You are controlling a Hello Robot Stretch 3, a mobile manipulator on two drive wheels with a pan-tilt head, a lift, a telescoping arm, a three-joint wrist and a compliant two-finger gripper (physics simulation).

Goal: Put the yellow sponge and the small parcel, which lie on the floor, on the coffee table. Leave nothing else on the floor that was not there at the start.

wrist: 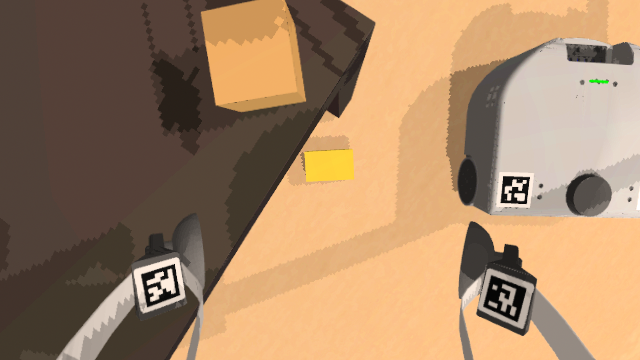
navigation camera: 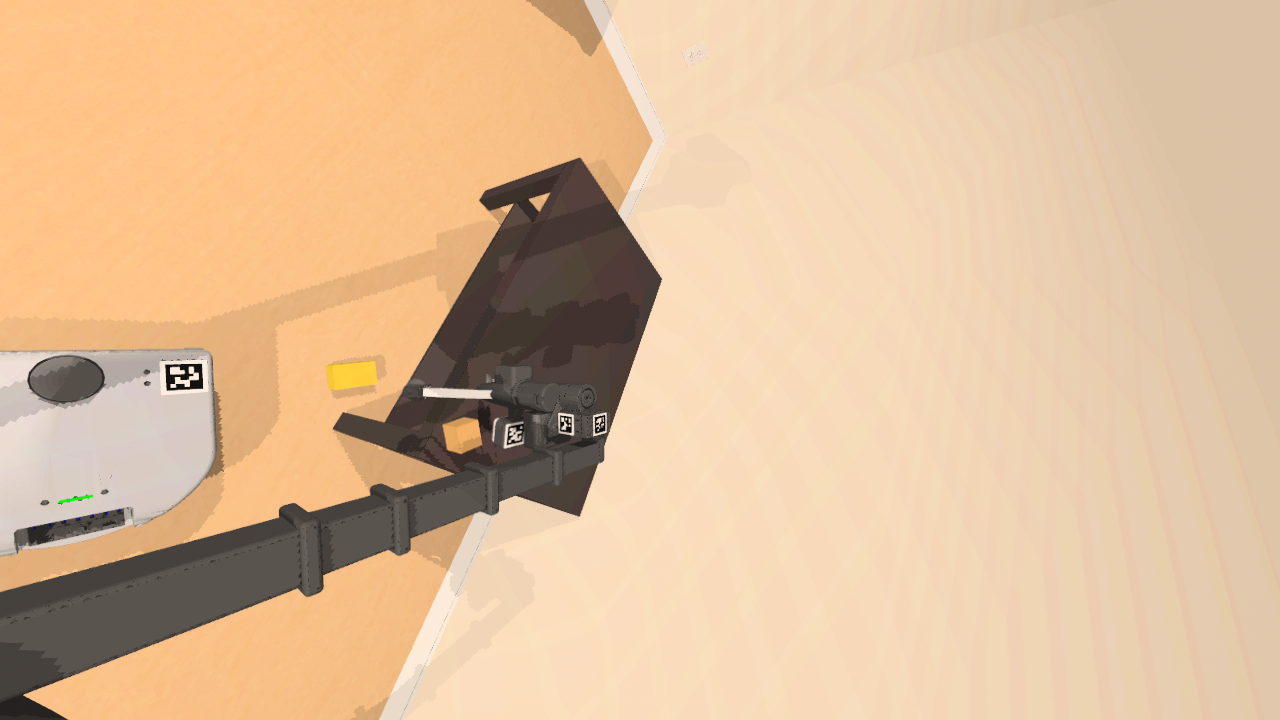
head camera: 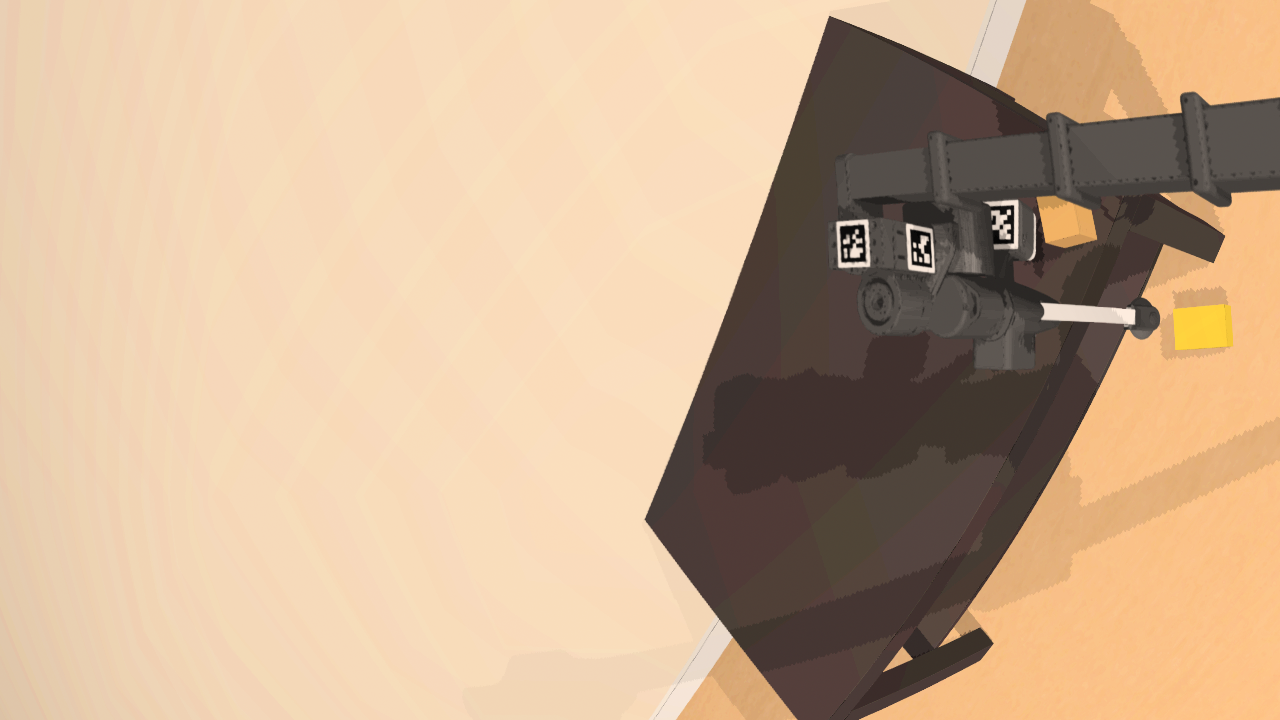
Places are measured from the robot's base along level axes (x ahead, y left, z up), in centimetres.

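Pixels of known places: gripper, fingertip midpoint: (wrist: 330,245) (navigation camera: 449,385); robot's base, link origin: (wrist: 532,180) (navigation camera: 68,376).
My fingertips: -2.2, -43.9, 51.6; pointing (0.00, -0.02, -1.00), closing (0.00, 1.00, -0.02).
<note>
For each thing: its top centre in the pictures, then the offset to it from my fingertips, as dx, dy, dz. Level surfaces: height alone.
- yellow sponge, top centre: (head camera: 1199,327) (wrist: 329,165) (navigation camera: 355,375) -0.2, -1.5, -47.1
- dark coffee table, surface height: dz -6.6
- small parcel, top centre: (wrist: 248,51) (head camera: 1057,212) (navigation camera: 469,436) -11.0, -5.2, -1.6
- table leg, top centre: (head camera: 1120,201) (navigation camera: 423,446) -13.6, -0.7, -11.6
The yellow sponge (head camera: 1202,327) (navigation camera: 351,375) (wrist: 329,165) lies flat on the floor, beside the long edge of the dark coffee table (head camera: 760,501) (navigation camera: 617,259) (wrist: 75,175). The small parcel (head camera: 1065,222) (navigation camera: 461,435) (wrist: 255,55), an orange-tan box, rests on the table top near one corner. My gripper (head camera: 1143,318) (navigation camera: 413,390) (wrist: 330,245) is open, with its fingers wide apart and no object between them. It hangs above the table's long edge, close to the sponge in the picture but higher. In the head and navigation views one finger hides the other.
My arm (head camera: 1118,152) (navigation camera: 349,546) reaches over the table's corner, beside the parcel. My white base (navigation camera: 107,429) (wrist: 545,125) stands on the floor beyond the sponge. A table leg (head camera: 1186,234) (navigation camera: 358,425) stands out near the sponge. A pale wall (head camera: 358,268) (navigation camera: 895,358) rises behind the table.
</note>
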